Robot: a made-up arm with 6 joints.
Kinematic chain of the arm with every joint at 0, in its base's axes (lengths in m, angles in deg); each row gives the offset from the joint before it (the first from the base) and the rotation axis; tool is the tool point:
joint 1: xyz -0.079 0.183 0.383 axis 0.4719 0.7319 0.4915
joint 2: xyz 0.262 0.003 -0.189 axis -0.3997 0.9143 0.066
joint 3: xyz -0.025 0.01 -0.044 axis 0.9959 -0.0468 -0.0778
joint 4: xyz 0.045 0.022 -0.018 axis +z
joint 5: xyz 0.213 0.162 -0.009 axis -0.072 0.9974 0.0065
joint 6: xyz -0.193 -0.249 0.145 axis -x
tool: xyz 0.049 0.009 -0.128
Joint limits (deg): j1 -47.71..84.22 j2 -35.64..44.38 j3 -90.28..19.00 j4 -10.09..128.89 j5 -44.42..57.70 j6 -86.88..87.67
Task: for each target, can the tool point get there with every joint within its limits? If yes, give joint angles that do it. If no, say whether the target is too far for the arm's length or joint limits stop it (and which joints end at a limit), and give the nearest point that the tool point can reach.
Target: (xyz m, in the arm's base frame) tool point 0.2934 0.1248 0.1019
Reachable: yes | joints -13.72 34.83 10.39 51.68 -16.44 2.87
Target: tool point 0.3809 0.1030 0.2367
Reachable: yes | joints -1.84 -3.45 9.05 35.21 17.61 49.28
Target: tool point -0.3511 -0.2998 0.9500
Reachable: no: joint limits stop it (at a limit: joint 1, joint 2, joint 4, joint 5, joint 6) | nearest point 0.0807 -0.1060 0.6971 | short by 0.537 m
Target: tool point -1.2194 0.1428 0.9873
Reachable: no: too far | nearest point -0.5638 0.3640 0.3883 | short by 0.915 m
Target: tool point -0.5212 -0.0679 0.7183
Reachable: no: joint limits stop it (at a limit: joint 1, joint 2, joint 3, joint 5, joint 6) | nearest point -0.3771 0.2386 0.4283 | short by 0.446 m
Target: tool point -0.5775 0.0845 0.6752
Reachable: no: joint limits stop it (at a limit: joint 1, joint 2, joint 5, joint 6) | nearest point -0.4073 0.2530 0.4202 | short by 0.350 m
